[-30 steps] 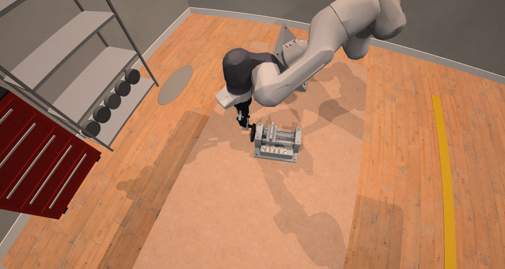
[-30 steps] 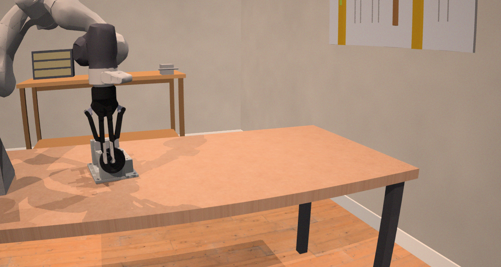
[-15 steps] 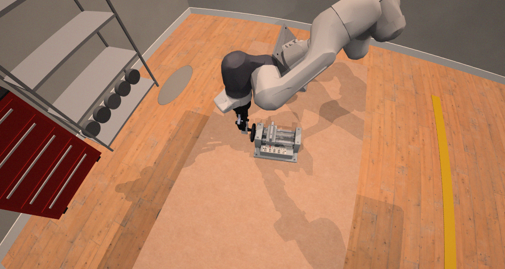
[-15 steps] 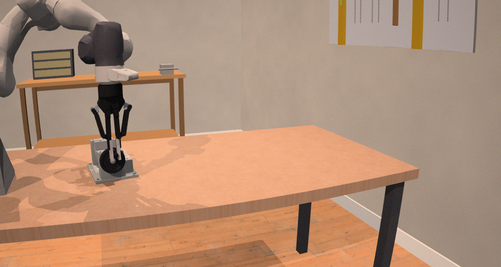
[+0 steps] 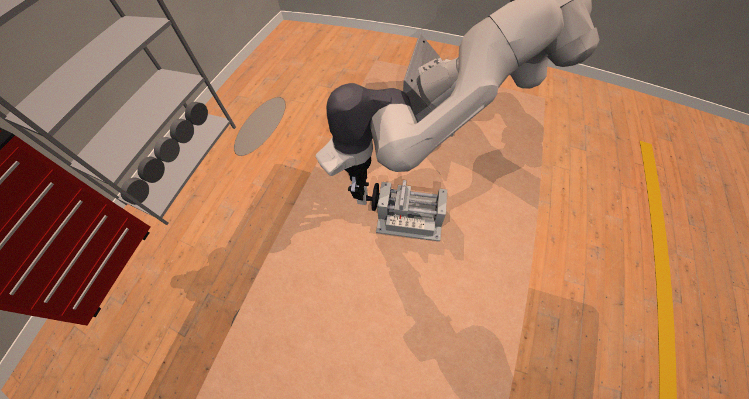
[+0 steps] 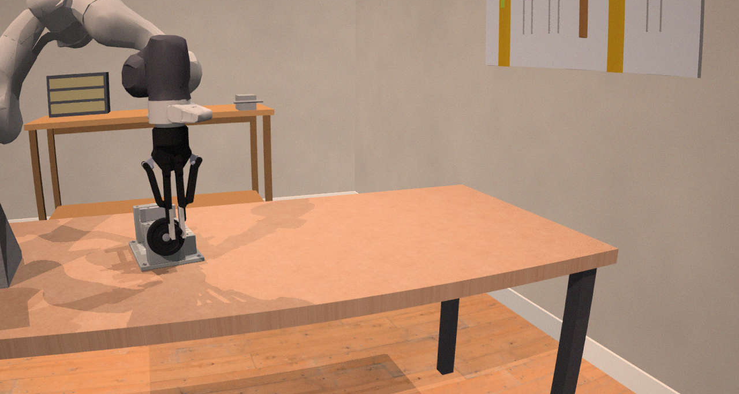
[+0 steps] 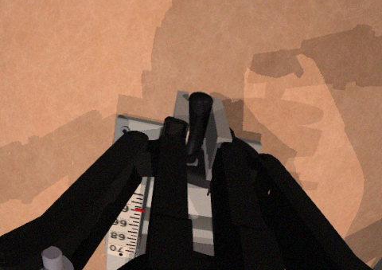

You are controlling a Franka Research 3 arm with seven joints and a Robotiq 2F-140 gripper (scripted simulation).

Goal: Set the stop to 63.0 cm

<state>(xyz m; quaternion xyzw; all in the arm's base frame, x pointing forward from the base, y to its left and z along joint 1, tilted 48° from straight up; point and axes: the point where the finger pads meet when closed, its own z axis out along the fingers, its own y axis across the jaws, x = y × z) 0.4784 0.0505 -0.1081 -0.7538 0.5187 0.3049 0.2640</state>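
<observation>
The sliding stop is 110 mm to the left of my hand, 40 mm behind it and 20 mm below it. Round my hand: black handwheel 20 mm to the left, 20 mm below, 10 mm behind.
</observation>
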